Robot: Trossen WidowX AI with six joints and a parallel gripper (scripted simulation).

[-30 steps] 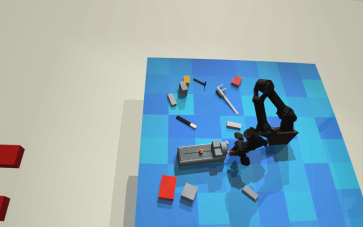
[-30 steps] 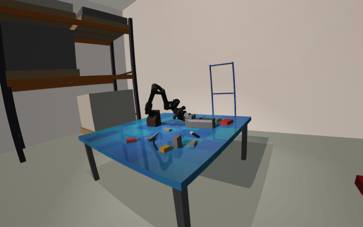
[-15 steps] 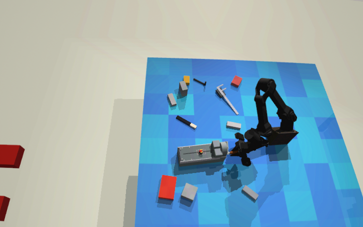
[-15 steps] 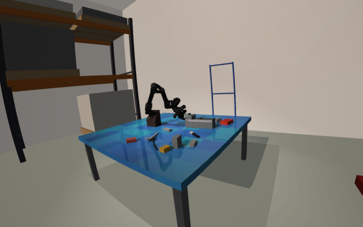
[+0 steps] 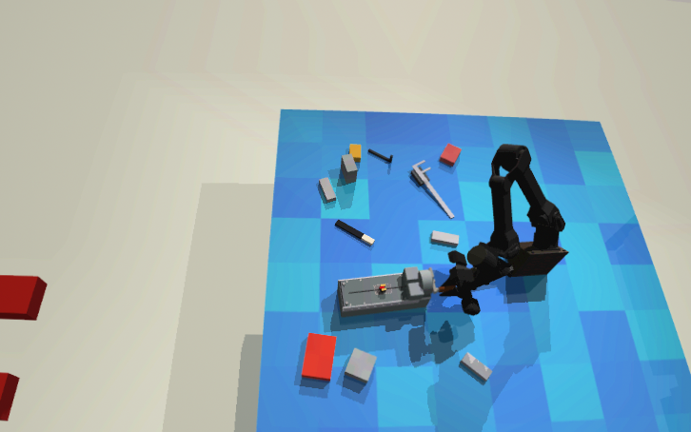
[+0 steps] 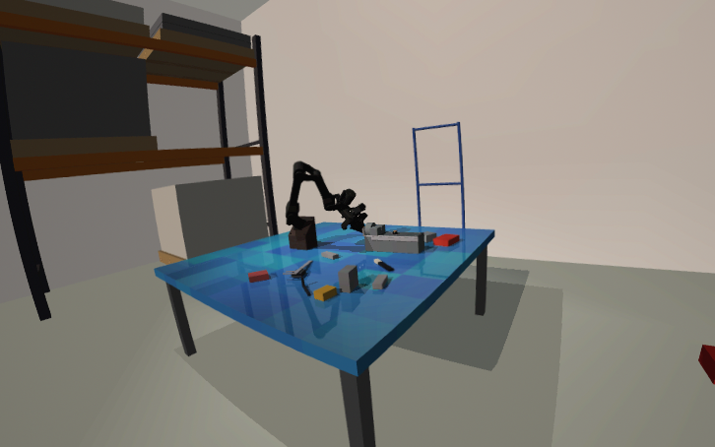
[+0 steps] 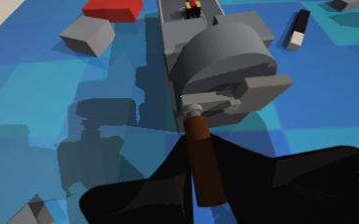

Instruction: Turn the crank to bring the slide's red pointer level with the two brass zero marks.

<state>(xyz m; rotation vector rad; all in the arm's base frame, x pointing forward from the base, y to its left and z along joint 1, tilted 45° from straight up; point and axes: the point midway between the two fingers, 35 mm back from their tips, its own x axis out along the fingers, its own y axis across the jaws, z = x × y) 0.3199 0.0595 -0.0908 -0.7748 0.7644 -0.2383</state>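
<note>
Now: gripper tip 170 mm short of the red pointer, 20 mm to the left of it and 10 mm below it. From my gripper tip the other things lie so: red block (560 mm to the right, 150 mm behind, 60 mm below); then brown crank handle (20 mm behind, 20 mm above); then black key (550 mm to the right, 90 mm ahead, 60 mm below).
</note>
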